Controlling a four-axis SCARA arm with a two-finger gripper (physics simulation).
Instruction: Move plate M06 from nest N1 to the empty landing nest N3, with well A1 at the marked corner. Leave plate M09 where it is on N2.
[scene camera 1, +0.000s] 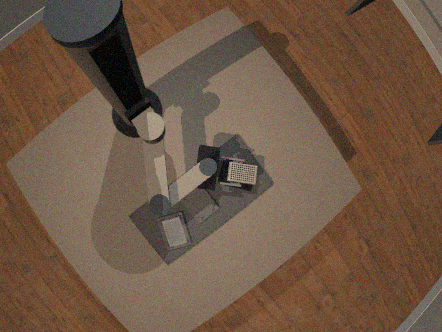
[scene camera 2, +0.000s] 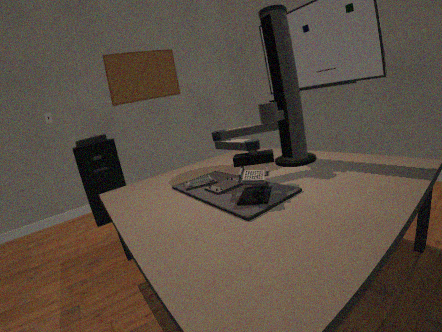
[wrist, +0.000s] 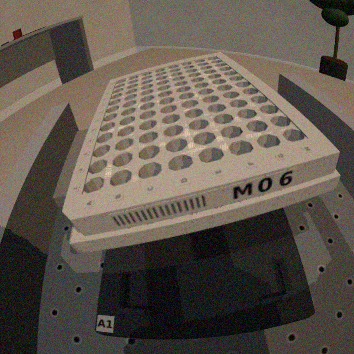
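White plate M06 (scene camera 1: 242, 173) (scene camera 2: 254, 174) (wrist: 195, 115) is held level between the two fingers of my gripper (scene camera 1: 239, 173) (scene camera 2: 255, 172) (wrist: 179, 99), which is shut on it. Black landing nest N3 (scene camera 2: 255, 195) (wrist: 200, 300) lies below the plate, with a gap between them. In the wrist view the nest's A1 label (wrist: 105, 324) is at its near left corner, on the same side as the plate's letter A. The plate hides much of the nest in scene camera 1. Plate M09 (scene camera 1: 175, 231) (scene camera 2: 200, 181) sits on N2. Nest N1 (scene camera 1: 202, 206) (scene camera 2: 223, 186) holds no plate.
The nests stand on a dark grey baseboard (scene camera 1: 146, 225) (scene camera 2: 230, 208) on the pale table (scene camera 1: 300, 200) (scene camera 2: 300, 250). N1 lies between N2 and N3. The arm's column (scene camera 1: 100, 65) (scene camera 2: 295, 100) stands behind the board, and its links reach over the board's rear side.
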